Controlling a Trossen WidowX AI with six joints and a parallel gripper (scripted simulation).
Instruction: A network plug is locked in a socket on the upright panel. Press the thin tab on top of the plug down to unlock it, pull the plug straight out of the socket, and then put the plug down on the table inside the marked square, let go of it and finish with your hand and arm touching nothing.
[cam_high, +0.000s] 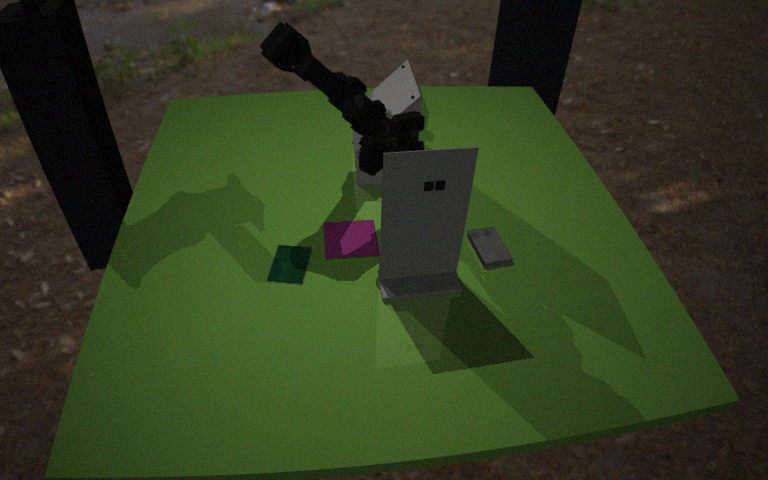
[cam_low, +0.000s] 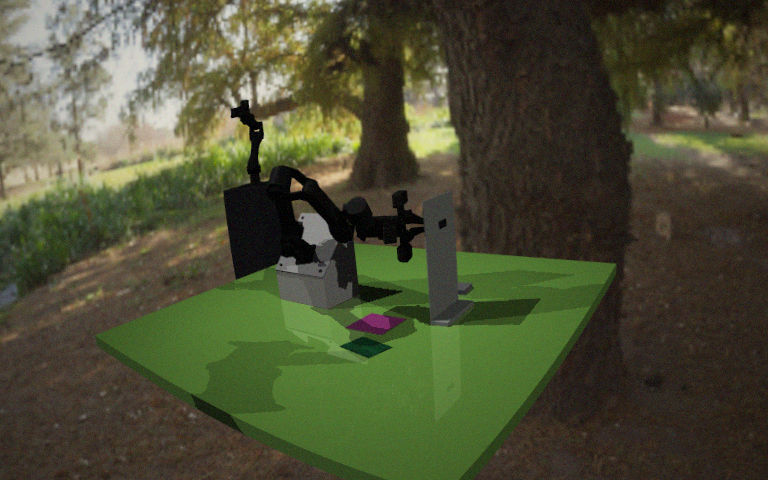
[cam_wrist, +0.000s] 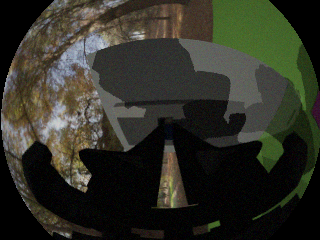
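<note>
Now: the magenta square 250 mm below my gripper tip, 140 mm behind it and 110 mm to the right of it. Round my gripper tip: grey upright panel (100 mm below, 30 mm ahead); dark green square (260 mm to the right, 250 mm below, 90 mm behind); small grey block (240 mm below, 190 mm to the left, 30 mm behind).
</note>
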